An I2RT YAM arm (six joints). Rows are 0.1 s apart.
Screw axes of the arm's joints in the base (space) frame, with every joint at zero. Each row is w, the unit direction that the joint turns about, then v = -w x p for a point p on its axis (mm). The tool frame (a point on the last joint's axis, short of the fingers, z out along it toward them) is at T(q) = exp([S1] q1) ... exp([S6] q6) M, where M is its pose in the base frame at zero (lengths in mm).
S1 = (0, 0, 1, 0, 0, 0)
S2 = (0, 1, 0, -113.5, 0, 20)
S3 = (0, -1, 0, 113.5, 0, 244)
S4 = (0, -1, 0, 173.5, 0, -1)
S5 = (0, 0, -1, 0, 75, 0)
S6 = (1, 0, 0, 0, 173.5, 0)
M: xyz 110.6 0 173.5 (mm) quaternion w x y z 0.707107 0 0.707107 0
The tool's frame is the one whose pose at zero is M.
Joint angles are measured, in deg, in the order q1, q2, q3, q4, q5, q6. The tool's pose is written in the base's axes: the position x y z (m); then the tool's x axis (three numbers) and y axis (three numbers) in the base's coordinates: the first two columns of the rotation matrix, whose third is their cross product. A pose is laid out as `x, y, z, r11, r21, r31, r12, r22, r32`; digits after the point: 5 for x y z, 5 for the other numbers.
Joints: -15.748 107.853 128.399 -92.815 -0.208 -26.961
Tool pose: 0.32985, -0.09288, 0.40256, -0.93968, -0.20608, -0.27302, -0.17468, 0.97533, -0.13500
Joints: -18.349 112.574 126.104 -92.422 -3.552 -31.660
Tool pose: 0.34866, -0.11332, 0.36545, -0.95174, -0.23627, -0.19590, -0.23106, 0.97169, -0.04938
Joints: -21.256 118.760 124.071 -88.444 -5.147 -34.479
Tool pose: 0.37255, -0.14150, 0.31868, -0.96149, -0.23096, -0.14898, -0.23440, 0.97212, 0.00574
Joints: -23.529 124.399 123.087 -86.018 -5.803 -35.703
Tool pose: 0.38703, -0.16459, 0.27641, -0.97299, -0.20959, -0.09677, -0.21547, 0.97497, 0.05483
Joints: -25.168 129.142 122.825 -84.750 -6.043 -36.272
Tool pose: 0.39505, -0.18149, 0.24155, -0.98080, -0.18918, -0.04726, -0.19297, 0.97651, 0.09588
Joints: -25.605 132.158 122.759 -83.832 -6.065 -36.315
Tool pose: 0.40070, -0.18786, 0.21916, -0.98317, -0.18188, -0.01706, -0.18261, 0.97603, 0.11838
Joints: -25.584 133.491 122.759 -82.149 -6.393 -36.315
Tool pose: 0.40586, -0.18992, 0.20911, -0.98299, -0.18189, -0.02536, -0.18362, 0.97572, 0.11937
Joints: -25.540 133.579 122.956 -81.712 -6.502 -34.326
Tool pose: 0.40722, -0.19012, 0.20927, -0.98843, -0.14865, -0.03016, -0.15117, 0.98163, 0.11641
